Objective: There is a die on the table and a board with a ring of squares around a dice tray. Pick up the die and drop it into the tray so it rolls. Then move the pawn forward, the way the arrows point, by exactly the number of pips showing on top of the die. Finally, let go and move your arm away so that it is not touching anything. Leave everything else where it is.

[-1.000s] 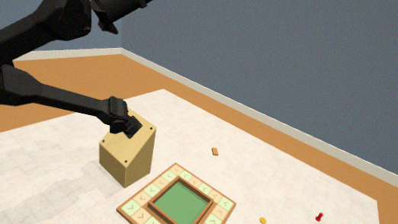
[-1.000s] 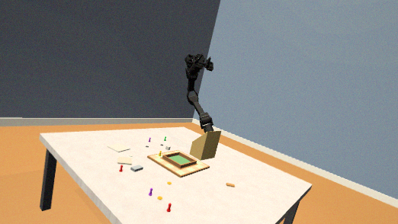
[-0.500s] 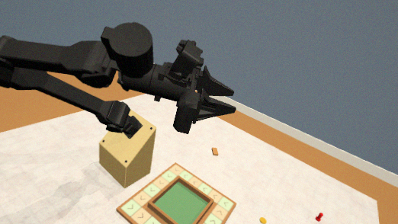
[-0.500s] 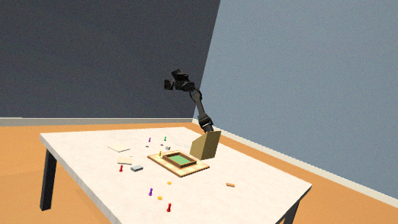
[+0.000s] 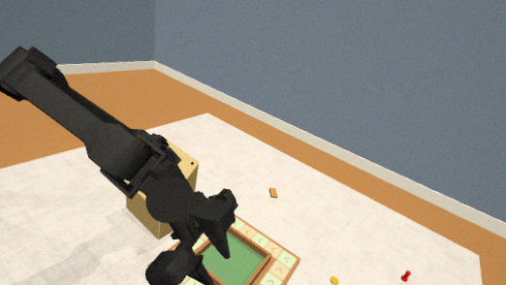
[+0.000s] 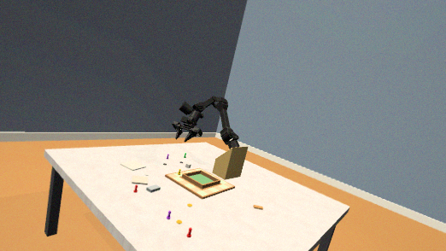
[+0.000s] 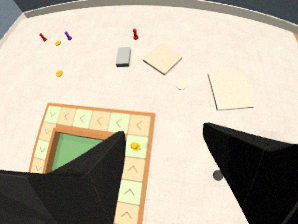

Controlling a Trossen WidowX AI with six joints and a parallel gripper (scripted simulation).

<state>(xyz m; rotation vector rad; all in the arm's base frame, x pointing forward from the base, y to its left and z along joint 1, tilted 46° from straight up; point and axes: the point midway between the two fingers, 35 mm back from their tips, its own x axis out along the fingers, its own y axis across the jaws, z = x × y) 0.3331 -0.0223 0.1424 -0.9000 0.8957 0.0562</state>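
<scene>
Now: gripper tip 19 cm above the white die, 15 cm past it and 6 cm to the left of it. Also, from my gripper tip: yellow pawn (17 cm below, 5 cm to the left, 1 cm behind); then green dice tray (19 cm below, 15 cm to the left, 9 cm behind); then grey block (21 cm ahead, 19 cm below, 17 cm to the left).
</scene>
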